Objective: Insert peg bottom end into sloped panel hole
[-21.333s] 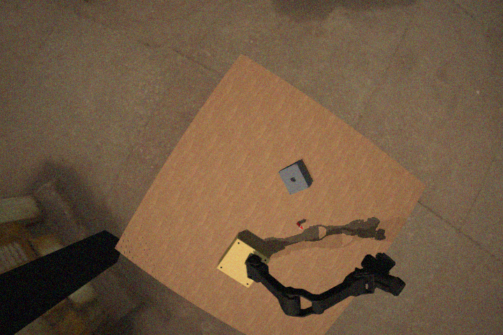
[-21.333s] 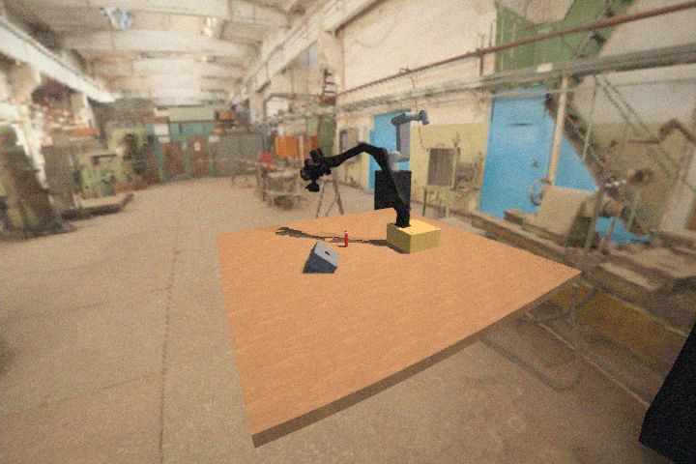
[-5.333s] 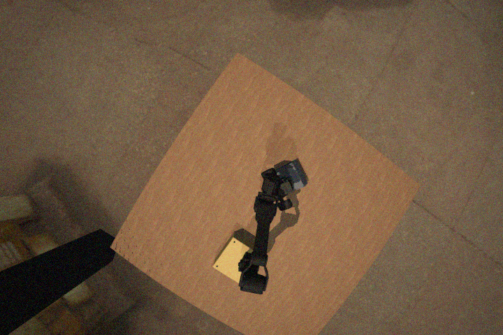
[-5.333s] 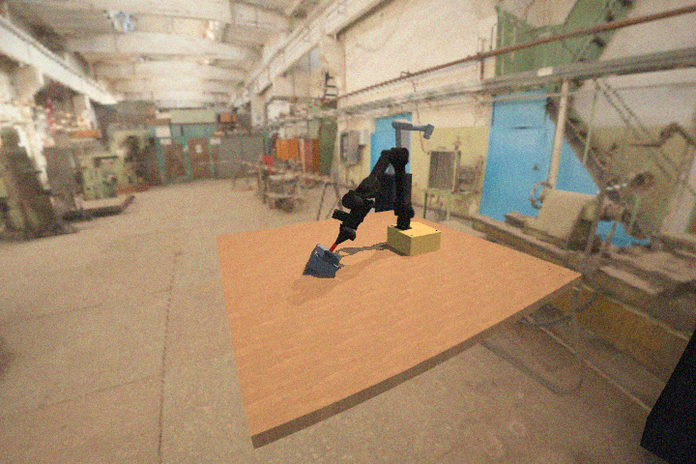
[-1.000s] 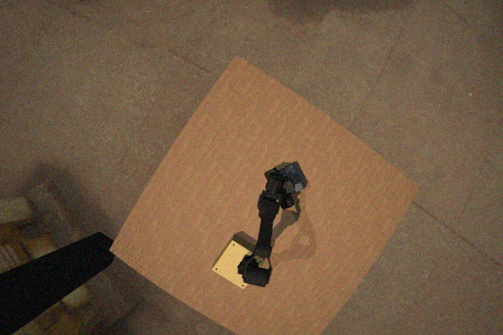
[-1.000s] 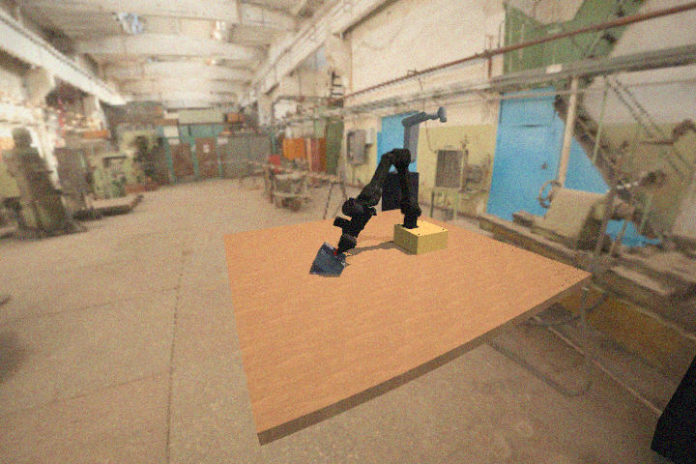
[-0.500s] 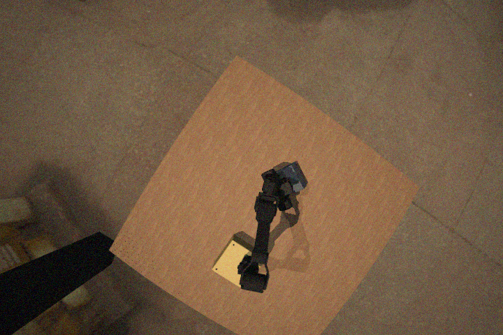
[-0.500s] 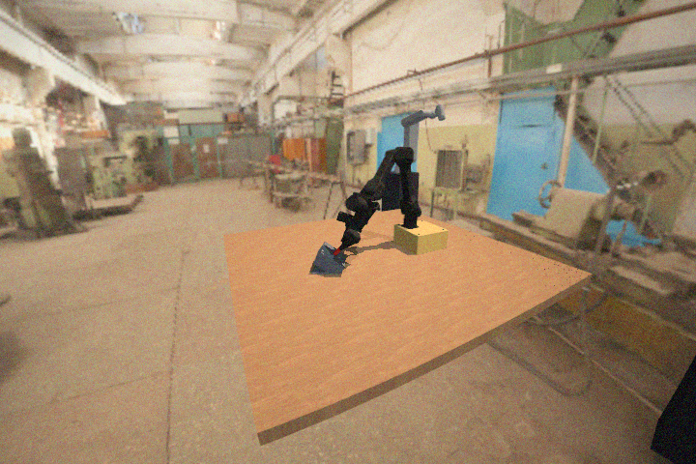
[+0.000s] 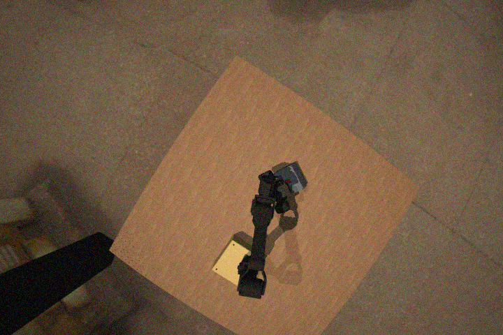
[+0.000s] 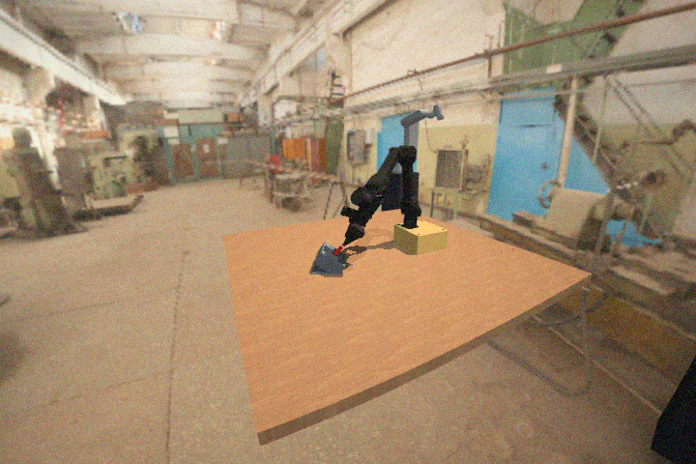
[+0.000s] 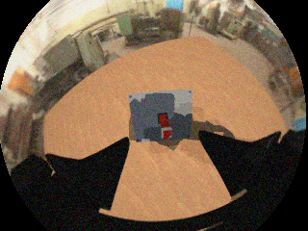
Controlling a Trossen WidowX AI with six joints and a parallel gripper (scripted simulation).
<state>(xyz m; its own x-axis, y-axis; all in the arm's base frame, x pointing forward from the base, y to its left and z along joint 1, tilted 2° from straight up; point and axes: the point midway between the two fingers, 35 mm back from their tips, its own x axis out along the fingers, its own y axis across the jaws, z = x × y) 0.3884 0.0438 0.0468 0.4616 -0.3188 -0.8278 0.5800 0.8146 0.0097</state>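
Right now the red peg is 4 cm below my gripper tip, 2 cm to the right of it and 1 cm ahead of it. Round my gripper tip: sloped panel (8 cm below, 5 cm ahead, 4 cm to the right).
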